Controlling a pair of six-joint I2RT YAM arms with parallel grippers.
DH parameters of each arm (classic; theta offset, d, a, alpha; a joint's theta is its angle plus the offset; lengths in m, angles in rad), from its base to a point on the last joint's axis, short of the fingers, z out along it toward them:
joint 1: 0 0.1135 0.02 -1.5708
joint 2: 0 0 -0.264 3.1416
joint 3: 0.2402 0 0.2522 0
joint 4: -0.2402 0 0.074 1.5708
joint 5: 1.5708 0 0 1.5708
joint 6: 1.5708 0.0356 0 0
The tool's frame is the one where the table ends.
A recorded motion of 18 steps. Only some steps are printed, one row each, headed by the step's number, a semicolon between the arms.
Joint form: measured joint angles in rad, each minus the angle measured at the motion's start. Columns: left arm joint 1, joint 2, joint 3, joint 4, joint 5, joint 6; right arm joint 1, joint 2, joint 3, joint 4, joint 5, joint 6.
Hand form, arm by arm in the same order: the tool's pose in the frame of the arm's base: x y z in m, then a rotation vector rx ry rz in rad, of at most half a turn. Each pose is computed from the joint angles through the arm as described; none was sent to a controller.
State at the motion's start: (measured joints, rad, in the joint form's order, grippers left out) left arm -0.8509 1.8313 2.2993 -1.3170 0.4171 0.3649; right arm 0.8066 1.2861 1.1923 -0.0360 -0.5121 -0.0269
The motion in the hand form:
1: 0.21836 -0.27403 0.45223 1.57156 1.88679 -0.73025; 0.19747 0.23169 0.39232 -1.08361 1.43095 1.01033
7: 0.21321 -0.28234 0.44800 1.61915 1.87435 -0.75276; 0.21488 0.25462 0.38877 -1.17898 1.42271 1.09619
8: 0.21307 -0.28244 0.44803 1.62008 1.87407 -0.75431; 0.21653 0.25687 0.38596 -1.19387 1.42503 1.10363
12: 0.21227 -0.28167 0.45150 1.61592 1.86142 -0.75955; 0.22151 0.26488 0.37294 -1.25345 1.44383 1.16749
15: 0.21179 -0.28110 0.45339 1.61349 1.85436 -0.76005; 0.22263 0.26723 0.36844 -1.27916 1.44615 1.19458
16: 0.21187 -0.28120 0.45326 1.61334 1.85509 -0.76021; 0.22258 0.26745 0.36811 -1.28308 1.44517 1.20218
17: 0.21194 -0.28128 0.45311 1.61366 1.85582 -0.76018; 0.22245 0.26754 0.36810 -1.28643 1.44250 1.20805
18: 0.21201 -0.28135 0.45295 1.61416 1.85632 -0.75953; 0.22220 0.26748 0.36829 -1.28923 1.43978 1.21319
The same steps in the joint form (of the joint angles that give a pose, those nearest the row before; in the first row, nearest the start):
1: -0.0053 0.0023 0.0024 -0.0050 0.0061 0.0072; 0.0000 0.0191 0.0244 -0.0099 -0.0103 -0.0038
7: -0.0305 0.0153 0.0042 -0.0134 0.0198 0.0176; 0.0000 0.1377 0.1202 -0.0317 -0.1209 -0.0164
8: -0.0309 0.0157 0.0050 -0.0141 0.0210 0.0176; 0.0000 0.1492 0.1232 -0.0351 -0.1335 -0.0225
12: -0.0309 0.0164 0.0195 -0.0156 0.0248 0.0172; 0.0000 0.1907 0.1266 -0.0477 -0.2041 -0.0259
15: -0.0309 0.0160 0.0264 -0.0160 0.0252 0.0176; 0.0000 0.2037 0.1270 -0.0538 -0.2350 -0.0298
16: -0.0309 0.0164 0.0263 -0.0160 0.0252 0.0172; 0.0000 0.2049 0.1270 -0.0538 -0.2422 -0.0282
17: -0.0309 0.0168 0.0264 -0.0164 0.0252 0.0172; 0.0000 0.2052 0.1270 -0.0530 -0.2484 -0.0275
18: -0.0309 0.0172 0.0263 -0.0168 0.0248 0.0175; 0.0000 0.2049 0.1270 -0.0526 -0.2537 -0.0267

